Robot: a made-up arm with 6 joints. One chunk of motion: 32 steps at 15 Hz.
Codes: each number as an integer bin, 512 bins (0 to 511) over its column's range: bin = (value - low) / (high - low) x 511, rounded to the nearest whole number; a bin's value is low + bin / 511 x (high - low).
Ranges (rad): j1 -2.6..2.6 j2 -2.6..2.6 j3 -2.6..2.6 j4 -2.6..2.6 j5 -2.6..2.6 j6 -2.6..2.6
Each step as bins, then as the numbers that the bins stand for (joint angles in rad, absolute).
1 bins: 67 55 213 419 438 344
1 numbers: -1.9182 -2.0403 -0.4325 1.6638 1.8571 0.9006
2 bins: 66 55 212 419 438 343
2 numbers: -1.9284 -2.0403 -0.4427 1.6638 1.8571 0.8904
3 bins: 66 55 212 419 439 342
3 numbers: -1.9284 -2.0403 -0.4427 1.6638 1.8673 0.8802
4 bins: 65 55 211 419 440 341
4 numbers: -1.9386 -2.0403 -0.4528 1.6638 1.8775 0.8701
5 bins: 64 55 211 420 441 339
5 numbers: -1.9487 -2.0403 -0.4528 1.6740 1.8877 0.8497
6 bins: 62 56 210 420 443 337
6 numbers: -1.9691 -2.0301 -0.4630 1.6740 1.9080 0.8294
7 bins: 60 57 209 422 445 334
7 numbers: -1.9894 -2.0200 -0.4732 1.6943 1.9284 0.7988
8 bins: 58 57 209 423 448 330
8 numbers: -2.0098 -2.0200 -0.4732 1.7045 1.9589 0.7581
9 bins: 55 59 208 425 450 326
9 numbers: -2.0403 -1.9996 -0.4834 1.7249 1.9793 0.7174
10 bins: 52 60 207 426 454 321
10 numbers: -2.0708 -1.9894 -0.4935 1.7350 2.0200 0.6665
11 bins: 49 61 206 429 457 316
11 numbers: -2.1014 -1.9793 -0.5037 1.7656 2.0505 0.6157
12 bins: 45 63 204 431 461 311
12 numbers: -2.1421 -1.9589 -0.5241 1.7859 2.0912 0.5648
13 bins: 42 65 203 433 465 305
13 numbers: -2.1726 -1.9386 -0.5342 1.8063 2.1319 0.5037
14 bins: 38 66 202 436 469 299
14 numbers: -2.2133 -1.9284 -0.5444 1.8368 2.1726 0.4427
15 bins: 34 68 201 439 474 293
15 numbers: -2.2540 -1.9080 -0.5546 1.8673 2.2235 0.3816
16 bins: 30 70 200 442 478 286
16 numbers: -2.2947 -1.8877 -0.5648 1.8978 2.2642 0.3104
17 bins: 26 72 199 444 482 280
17 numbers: -2.3354 -1.8673 -0.5750 1.9182 2.3049 0.2493
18 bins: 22 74 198 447 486 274
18 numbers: -2.3761 -1.8470 -0.5851 1.9487 2.3456 0.1883
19 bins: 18 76 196 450 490 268
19 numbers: -2.4168 -1.8266 -0.6055 1.9793 2.3863 0.1272
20 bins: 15 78 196 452 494 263
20 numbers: -2.4474 -1.8063 -0.6055 1.9996 2.4270 0.0763
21 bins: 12 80 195 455 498 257
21 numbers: -2.4779 -1.7859 -0.6157 2.0301 2.4677 0.0153
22 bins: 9 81 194 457 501 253
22 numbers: -2.5084 -1.7757 -0.6258 2.0505 2.4982 -0.0254
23 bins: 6 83 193 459 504 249
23 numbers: -2.5389 -1.7554 -0.6360 2.0708 2.5288 -0.0661
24 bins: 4 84 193 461 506 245
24 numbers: -2.5593 -1.7452 -0.6360 2.0912 2.5491 -0.1068
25 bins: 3 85 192 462 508 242
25 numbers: -2.5695 -1.7350 -0.6462 2.1014 2.5695 -0.1374
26 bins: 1 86 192 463 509 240
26 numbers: -2.5898 -1.7249 -0.6462 2.1115 2.5796 -0.1577
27 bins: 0 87 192 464 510 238
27 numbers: -2.6000 -1.7147 -0.6462 2.1217 2.5898 -0.1781
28 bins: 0 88 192 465 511 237
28 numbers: -2.6000 -1.7045 -0.6462 2.1319 2.6000 -0.1883
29 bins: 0 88 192 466 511 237
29 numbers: -2.6000 -1.7045 -0.6462 2.1421 2.6000 -0.1883
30 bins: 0 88 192 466 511 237
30 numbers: -2.6000 -1.7045 -0.6462 2.1421 2.6000 -0.1883
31 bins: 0 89 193 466 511 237
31 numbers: -2.6000 -1.6943 -0.6360 2.1421 2.6000 -0.1883
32 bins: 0 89 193 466 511 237
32 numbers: -2.6000 -1.6943 -0.6360 2.1421 2.6000 -0.1883
